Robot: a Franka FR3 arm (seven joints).
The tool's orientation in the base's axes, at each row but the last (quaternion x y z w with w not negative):
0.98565 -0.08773 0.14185 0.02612
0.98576 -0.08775 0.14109 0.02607
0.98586 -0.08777 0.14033 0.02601
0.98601 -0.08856 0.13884 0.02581
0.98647 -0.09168 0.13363 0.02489
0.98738 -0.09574 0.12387 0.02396
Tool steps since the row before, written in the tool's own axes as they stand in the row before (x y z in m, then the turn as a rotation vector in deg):
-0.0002 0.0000 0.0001 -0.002 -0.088 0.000
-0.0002 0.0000 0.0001 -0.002 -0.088 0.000
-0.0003 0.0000 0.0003 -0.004 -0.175 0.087
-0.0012 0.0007 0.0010 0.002 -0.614 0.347
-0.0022 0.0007 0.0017 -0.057 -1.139 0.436
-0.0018 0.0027 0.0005 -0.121 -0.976 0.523
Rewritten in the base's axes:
-0.0002 0.0000 -0.0002 0.014 0.087 -0.003
-0.0002 0.0000 -0.0002 0.014 0.087 -0.003
-0.0002 0.0000 -0.0004 0.051 0.166 -0.089
-0.0010 -0.0006 -0.0013 0.207 0.577 -0.349
-0.0018 -0.0004 -0.0022 0.273 1.096 -0.463
-0.0021 -0.0024 -0.0009 0.201 0.942 -0.560

